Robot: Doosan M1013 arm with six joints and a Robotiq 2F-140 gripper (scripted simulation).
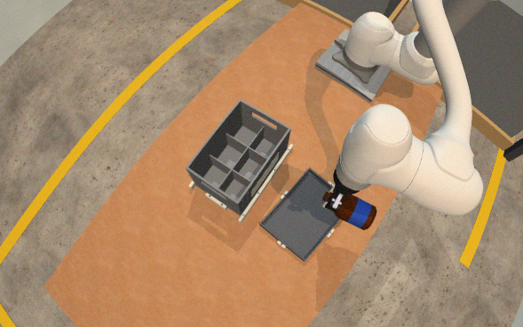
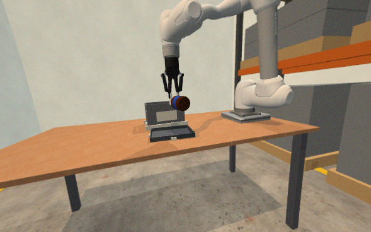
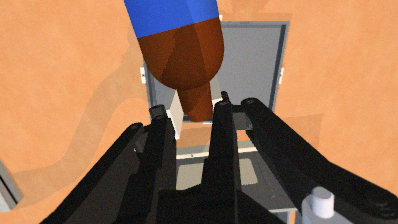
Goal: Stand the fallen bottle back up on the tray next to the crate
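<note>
The bottle is 50 mm to the left of my hand, 20 mm below it and 10 mm behind it. Round my hand: grey crate 290 mm to the right, 140 mm below, 50 mm ahead; grey tray 210 mm below, 30 mm to the right, 30 mm ahead.
</note>
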